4 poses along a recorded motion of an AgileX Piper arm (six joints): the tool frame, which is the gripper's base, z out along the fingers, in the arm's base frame.
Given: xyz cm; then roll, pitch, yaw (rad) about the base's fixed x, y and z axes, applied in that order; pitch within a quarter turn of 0, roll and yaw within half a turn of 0.
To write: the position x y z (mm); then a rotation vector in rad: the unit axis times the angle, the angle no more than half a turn. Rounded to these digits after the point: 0 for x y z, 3 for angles.
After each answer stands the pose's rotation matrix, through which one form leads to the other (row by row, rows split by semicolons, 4 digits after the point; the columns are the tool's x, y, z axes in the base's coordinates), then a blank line. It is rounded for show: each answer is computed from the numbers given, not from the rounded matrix.
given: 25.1 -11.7 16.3 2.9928 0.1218 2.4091
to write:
251 -117 163 1.052 2.779 0.142
-0.7380 0.6479 0.1885; 0.6638 0.7473 0.0299; -0.1215 0.1471 -0.9816

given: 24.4 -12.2 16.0 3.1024 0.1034 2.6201
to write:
244 -122 160 0.779 2.930 0.017
-0.8624 0.4943 0.1089; 0.4955 0.8684 -0.0174; -0.1032 0.0390 -0.9939

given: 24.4 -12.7 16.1 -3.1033 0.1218 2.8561
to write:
244 -127 161 0.434 2.994 -0.084
-0.9524 0.2859 0.1057; 0.2795 0.9575 -0.0709; -0.1215 -0.0380 -0.9919

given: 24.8 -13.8 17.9 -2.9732 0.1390 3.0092
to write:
248 -138 179 0.216 2.995 -0.267
-0.9817 0.1532 0.1133; 0.1307 0.9742 -0.1842; -0.1386 -0.1660 -0.9763

